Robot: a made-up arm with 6 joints.
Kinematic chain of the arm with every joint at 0, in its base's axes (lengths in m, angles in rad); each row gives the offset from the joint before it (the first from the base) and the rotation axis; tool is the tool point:
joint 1: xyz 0 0 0.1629 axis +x
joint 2: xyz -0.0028 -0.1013 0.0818 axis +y
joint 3: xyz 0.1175 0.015 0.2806 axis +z
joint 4: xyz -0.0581 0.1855 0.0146 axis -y
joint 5: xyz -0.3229 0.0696 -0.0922 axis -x
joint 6: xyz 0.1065 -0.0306 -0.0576 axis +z
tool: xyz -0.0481 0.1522 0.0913
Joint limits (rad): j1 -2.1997..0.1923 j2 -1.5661..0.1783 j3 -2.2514..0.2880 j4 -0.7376..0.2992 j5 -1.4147..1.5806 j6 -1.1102..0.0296
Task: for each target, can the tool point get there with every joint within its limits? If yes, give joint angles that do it. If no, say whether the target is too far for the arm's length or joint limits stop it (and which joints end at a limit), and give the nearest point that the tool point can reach.
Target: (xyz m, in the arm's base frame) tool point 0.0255 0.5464 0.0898
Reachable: yes | joints -1.2323 -0.5033 -0.8136 -0.4110 -0.7290 -0.9160
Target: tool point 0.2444 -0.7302 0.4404
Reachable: no: joint limits stop it (at a limit: joint 1, joint 3, joint 4, joint 6) | nearest point 0.2784 -0.2887 0.5726 | short by 0.462 m
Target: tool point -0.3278 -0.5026 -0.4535
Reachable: no: joint limits stop it (at a limit: joint 1, joint 2, joint 6) | nearest point -0.3134 -0.1920 -0.2069 | short by 0.397 m
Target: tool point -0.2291 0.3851 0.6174
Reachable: yes | joints -0.0647 -1.3889 -1.1751 -0.5014 0.5105 -0.2375
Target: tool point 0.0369 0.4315 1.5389
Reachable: no: too far | nearest point 0.0188 0.2463 0.9484 | short by 0.619 m
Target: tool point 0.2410 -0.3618 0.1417
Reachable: no: joint limits stop it (at a limit: joint 1, joint 2, joint 3, joint 4, joint 5, joint 6) | nearest point 0.4154 -0.2039 0.2336 | short by 0.253 m
